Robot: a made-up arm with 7 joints. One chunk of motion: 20 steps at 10 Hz.
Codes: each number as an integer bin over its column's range. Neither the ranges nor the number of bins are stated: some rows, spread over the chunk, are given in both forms.
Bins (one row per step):
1: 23 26 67 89 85 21
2: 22 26 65 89 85 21
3: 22 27 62 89 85 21
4: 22 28 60 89 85 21
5: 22 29 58 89 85 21
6: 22 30 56 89 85 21
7: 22 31 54 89 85 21
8: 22 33 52 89 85 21
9: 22 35 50 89 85 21
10: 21 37 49 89 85 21
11: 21 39 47 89 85 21
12: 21 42 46 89 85 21
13: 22 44 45 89 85 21
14: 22 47 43 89 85 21
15: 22 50 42 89 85 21
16: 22 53 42 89 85 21
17: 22 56 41 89 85 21
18: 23 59 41 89 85 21
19: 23 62 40 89 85 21
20: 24 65 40 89 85 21
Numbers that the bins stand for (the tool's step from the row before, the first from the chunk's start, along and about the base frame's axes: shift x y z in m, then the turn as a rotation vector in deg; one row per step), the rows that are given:
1: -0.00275 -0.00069 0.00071 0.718 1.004 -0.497
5: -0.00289 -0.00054 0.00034 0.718 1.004 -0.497
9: -0.00289 -0.00023 0.00002 0.718 1.004 -0.497
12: -0.00303 0.00012 -0.00014 0.718 1.004 -0.497
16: -0.00289 0.00068 -0.00030 0.718 1.004 -0.497
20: -0.00261 0.00128 -0.00038 0.718 1.004 -0.497
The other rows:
2: -0.00289 -0.00069 0.00063 0.718 1.004 -0.497
3: -0.00289 -0.00064 0.00051 0.718 1.004 -0.497
4: -0.00289 -0.00059 0.00042 0.718 1.004 -0.497
6: -0.00289 -0.00048 0.00026 0.718 1.004 -0.497
7: -0.00289 -0.00043 0.00018 0.718 1.004 -0.497
8: -0.00289 -0.00033 0.00010 0.718 1.004 -0.497
10: -0.00303 -0.00013 -0.00002 0.718 1.004 -0.497
11: -0.00303 -0.00003 -0.00010 0.718 1.004 -0.497
13: -0.00289 0.00022 -0.00018 0.718 1.004 -0.497
14: -0.00289 0.00037 -0.00026 0.718 1.004 -0.497
15: -0.00289 0.00053 -0.00030 0.718 1.004 -0.497
17: -0.00289 0.00083 -0.00034 0.718 1.004 -0.497
18: -0.00275 0.00098 -0.00034 0.718 1.004 -0.497
19: -0.00275 0.00113 -0.00038 0.718 1.004 -0.497

